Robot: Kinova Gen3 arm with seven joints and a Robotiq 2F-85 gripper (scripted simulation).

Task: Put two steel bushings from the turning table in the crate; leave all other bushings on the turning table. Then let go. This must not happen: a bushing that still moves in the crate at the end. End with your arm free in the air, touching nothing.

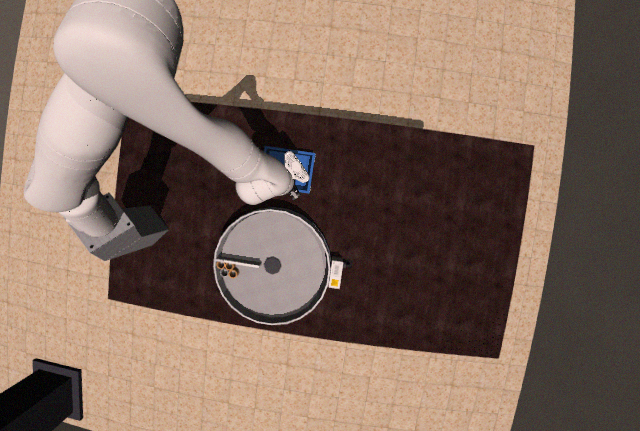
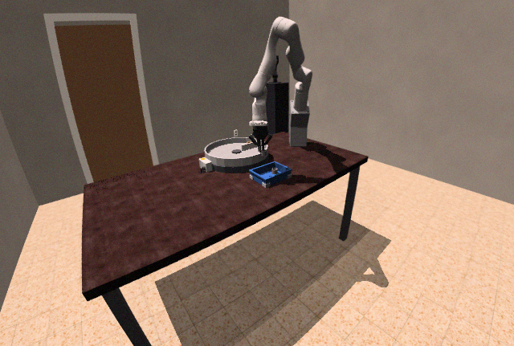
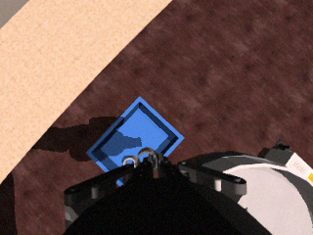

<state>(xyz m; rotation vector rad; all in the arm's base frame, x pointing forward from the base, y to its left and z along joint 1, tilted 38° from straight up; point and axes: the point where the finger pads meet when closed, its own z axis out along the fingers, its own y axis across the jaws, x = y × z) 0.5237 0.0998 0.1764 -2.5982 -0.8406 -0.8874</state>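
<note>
Right now my hand is 140 mm above the blue crate, 40 mm to the right of it and 30 mm past it. Round my hand: round grey turning table: 320 mm to the right, 120 mm below, 50 mm behind.
</note>
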